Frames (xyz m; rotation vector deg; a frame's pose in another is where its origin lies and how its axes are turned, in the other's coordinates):
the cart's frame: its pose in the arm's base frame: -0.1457 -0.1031 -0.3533 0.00 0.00 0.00
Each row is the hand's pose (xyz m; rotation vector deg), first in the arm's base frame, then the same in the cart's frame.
Working: the arm's base frame: its pose in the cart's frame: 0.1457 0.1031 0.3533 0.00 0.00 0.00

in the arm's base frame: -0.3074 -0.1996 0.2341 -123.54 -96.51 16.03
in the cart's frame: -0.1617 -0.0965 0.5874 -123.54 -96.51 16.03
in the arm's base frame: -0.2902 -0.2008 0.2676 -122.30 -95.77 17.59
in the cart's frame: -0.1445 -0.0977 0.6209 -122.30 -95.77 17.59
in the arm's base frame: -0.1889 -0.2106 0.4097 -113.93 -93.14 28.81
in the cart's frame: -0.0432 -0.1075 0.7630 -113.93 -93.14 28.81
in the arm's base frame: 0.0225 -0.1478 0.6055 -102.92 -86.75 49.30
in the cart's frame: 0.1682 -0.0447 0.9588 -102.92 -86.75 49.30
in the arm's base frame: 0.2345 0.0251 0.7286 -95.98 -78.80 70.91
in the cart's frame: 0.3802 0.1282 1.0819 -95.98 -78.80 70.91
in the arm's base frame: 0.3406 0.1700 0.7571 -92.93 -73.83 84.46
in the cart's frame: 0.4863 0.2731 1.1104 -92.93 -73.83 84.46
